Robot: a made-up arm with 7 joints.
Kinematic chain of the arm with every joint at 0, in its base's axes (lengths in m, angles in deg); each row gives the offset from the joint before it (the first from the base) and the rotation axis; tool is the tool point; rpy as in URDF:
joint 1: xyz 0 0 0.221 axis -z
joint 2: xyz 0 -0.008 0.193 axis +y
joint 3: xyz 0 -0.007 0.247 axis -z
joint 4: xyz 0 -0.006 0.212 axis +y
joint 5: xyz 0 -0.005 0.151 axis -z
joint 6: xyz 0 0 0.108 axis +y
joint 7: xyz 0 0 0.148 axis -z
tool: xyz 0 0 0 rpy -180 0 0
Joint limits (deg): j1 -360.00..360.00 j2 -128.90..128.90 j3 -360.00..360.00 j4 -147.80..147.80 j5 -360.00..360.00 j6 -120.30..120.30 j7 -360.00..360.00
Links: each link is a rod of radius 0.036 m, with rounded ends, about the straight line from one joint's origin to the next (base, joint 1, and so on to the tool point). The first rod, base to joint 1, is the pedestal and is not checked.
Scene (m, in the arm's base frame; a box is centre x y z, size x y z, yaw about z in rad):
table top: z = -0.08
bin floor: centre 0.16 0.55 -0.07 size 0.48 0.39 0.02 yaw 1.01
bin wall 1: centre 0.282 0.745 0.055 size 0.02 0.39 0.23 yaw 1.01
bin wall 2: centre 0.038 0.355 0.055 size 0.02 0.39 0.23 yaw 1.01
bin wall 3: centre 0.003 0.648 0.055 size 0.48 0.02 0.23 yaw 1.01
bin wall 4: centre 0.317 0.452 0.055 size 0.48 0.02 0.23 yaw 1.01
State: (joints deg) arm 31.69 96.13 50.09 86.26 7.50 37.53 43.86
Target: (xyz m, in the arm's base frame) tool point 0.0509 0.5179 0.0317
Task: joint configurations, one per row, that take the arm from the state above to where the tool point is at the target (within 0.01 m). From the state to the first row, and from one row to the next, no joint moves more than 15 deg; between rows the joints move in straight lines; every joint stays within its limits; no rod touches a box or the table.
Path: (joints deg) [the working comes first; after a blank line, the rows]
Joints at the target: -69.43 92.40 -23.02 70.99 -5.85 28.89 43.86
Straight joint move there: touches bin wall 4.

1: 28.41 91.59 37.37 87.31 5.56 33.26 47.66
2: 25.12 87.06 24.65 88.37 3.62 28.98 51.46
3: 21.84 82.52 11.93 89.42 1.68 24.71 55.26
4: 18.56 77.98 -0.79 90.48 -0.26 20.44 59.06
5: 15.28 73.44 -13.51 91.53 -2.20 16.16 62.86
6: 2.05 71.39 -16.44 90.79 -3.12 20.34 59.70
7: -11.18 69.34 -19.38 90.06 -4.03 24.51 56.53
8: -24.41 67.29 -22.32 89.32 -4.94 28.69 53.36
9: -37.63 65.24 -25.26 88.59 -5.86 32.87 50.19
10: -50.86 63.19 -28.20 87.85 -6.77 37.04 47.03
11: -64.09 61.14 -31.14 87.11 -7.68 41.22 43.86
12: -65.87 71.56 -28.43 81.74 -7.07 37.11 43.86
13: -67.65 81.98 -25.72 76.36 -6.46 33.00 43.86
14: -69.43 92.40 -23.02 70.99 -5.85 28.89 43.86

